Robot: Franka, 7 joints.
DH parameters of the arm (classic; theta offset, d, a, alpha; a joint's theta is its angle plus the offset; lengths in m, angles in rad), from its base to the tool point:
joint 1: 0 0.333 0 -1.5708
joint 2: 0 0 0 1.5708
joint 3: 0 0.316 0.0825 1.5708
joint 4: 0 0 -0.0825 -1.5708
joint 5: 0 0.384 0 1.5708
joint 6: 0 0 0.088 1.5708
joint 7: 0 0.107 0 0
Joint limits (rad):
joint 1: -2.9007..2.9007
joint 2: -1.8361..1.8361
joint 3: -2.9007..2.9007
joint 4: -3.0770..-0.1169
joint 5: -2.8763..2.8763
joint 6: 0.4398..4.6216
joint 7: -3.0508..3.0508
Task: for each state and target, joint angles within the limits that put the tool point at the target. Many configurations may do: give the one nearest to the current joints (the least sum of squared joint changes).
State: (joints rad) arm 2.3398 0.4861 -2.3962 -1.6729 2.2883 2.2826 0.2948
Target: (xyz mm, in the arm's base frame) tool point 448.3 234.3 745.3
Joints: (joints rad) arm 2.4501 0.5742 -2.2915 -1.8976 2.2768 2.3017 0.2948
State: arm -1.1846 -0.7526 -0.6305 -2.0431 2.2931 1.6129 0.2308
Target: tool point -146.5 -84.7 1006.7
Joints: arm -1.2158 -0.9262 -0.4277 -1.7554 2.3174 1.5687 0.2308
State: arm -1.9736 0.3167 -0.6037 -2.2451 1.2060 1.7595 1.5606
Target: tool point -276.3 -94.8 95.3
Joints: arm -2.1322 0.5147 -0.7448 -2.6449 1.1205 1.7716 1.5606
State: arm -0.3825 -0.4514 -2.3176 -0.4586 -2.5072 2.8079 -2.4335
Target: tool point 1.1 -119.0 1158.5
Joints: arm -0.3036 0.0967 -2.2471 -0.1345 -2.4712 2.8993 -2.4335
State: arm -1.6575 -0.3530 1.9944 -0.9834 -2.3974 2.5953 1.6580
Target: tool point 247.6 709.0 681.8
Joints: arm -1.4255 -0.7142 2.2136 -0.8883 -2.3863 2.5732 1.6580
